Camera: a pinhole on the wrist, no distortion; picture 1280 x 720 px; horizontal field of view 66.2 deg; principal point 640.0 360.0 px. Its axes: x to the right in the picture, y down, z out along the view. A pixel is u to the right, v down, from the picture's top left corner.
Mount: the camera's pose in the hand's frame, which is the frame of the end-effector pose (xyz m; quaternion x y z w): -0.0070 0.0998 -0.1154 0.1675 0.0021 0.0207 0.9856
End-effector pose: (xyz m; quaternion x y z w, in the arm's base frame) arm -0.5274 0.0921 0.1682 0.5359 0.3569 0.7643 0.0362
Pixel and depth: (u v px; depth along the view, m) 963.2 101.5 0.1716
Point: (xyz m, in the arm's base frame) -0.5221 0.1293 0.2175
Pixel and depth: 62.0 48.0 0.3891
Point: -0.3044 0.2144 -0.0661
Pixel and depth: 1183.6 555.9 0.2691
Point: -0.4331 0.1837 0.3478
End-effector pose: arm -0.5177 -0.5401 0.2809 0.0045 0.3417 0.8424 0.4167
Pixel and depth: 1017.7 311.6 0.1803
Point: -0.5690 -0.4793 0.3230
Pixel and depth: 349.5 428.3 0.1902
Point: -0.4904 -0.5643 0.3777
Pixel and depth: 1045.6 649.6 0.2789
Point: -0.5998 -0.4015 0.4376
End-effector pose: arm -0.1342 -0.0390 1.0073 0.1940 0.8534 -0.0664 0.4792
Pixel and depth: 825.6 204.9 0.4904
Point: 0.0253 -0.2305 0.7470
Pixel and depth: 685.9 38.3 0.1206
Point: -0.1374 -0.0132 1.0154
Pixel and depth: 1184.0 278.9 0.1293
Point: -0.1428 0.0236 0.9531
